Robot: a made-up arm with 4 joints.
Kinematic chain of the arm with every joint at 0, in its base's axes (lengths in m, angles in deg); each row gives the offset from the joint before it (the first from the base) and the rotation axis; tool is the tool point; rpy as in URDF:
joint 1: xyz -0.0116 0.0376 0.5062 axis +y
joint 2: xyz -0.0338 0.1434 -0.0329 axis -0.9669 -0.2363 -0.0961
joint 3: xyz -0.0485 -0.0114 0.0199 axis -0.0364 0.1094 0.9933
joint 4: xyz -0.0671 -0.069 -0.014 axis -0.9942 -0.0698 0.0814
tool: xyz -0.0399 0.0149 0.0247 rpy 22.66 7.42 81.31
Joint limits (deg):
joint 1: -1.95..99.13
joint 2: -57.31..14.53
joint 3: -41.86..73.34
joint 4: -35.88..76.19
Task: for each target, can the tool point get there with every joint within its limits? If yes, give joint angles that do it. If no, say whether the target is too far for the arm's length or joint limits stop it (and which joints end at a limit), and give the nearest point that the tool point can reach.
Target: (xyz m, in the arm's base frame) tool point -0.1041 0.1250 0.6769
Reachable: yes | joints 70.11 -38.77 -7.86 44.96
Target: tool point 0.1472 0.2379 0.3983
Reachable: no: joint limits stop it (at a limit: joint 1, joint 2, joint 3, joint 4) | nearest point 0.0399 0.0665 0.5498 | short by 0.253 m
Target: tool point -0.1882 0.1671 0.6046
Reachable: yes | joints 37.70 6.82 -19.70 48.30
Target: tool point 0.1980 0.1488 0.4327
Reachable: no: joint limits stop it (at a limit: joint 1, joint 2, joint 3, joint 4) | nearest point 0.0399 0.0665 0.5498 | short by 0.213 m
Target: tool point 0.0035 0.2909 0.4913
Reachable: no: joint limits stop it (at a limit: joint 1, joint 3) | nearest point -0.2020 0.2110 0.4600 | short by 0.223 m
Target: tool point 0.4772 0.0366 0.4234
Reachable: no: too far | nearest point 0.0399 0.0665 0.5498 | short by 0.456 m
